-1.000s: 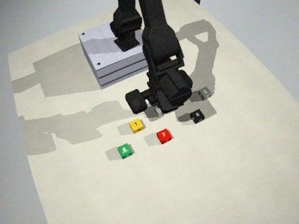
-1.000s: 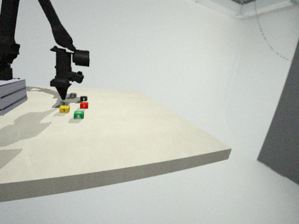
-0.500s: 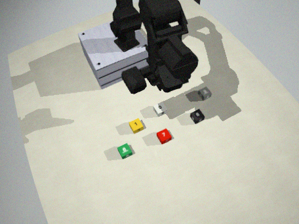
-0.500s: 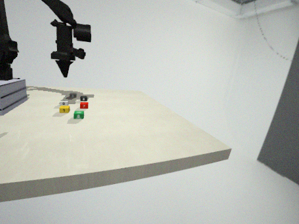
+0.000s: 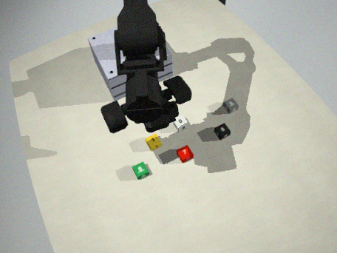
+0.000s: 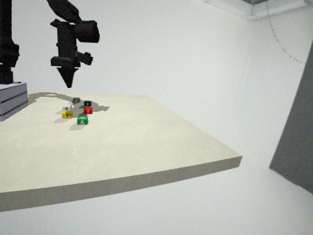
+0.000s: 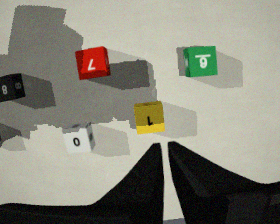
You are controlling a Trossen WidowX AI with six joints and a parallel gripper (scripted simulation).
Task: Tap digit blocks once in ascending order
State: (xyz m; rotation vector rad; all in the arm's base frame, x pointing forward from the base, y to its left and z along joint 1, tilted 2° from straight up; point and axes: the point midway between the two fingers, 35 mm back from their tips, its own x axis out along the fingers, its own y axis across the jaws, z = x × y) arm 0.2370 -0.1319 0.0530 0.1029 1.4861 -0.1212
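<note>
Right now my gripper tip is 10 cm above the yellow block, 1 cm to the right of it and 1 cm past it. From my gripper tip the other things lie so: red block 10 cm below, 7 cm ahead, 5 cm to the left; green block 10 cm below, 7 cm to the right, 4 cm ahead; white block 10 cm to the left, 10 cm below, 1 cm behind.
</note>
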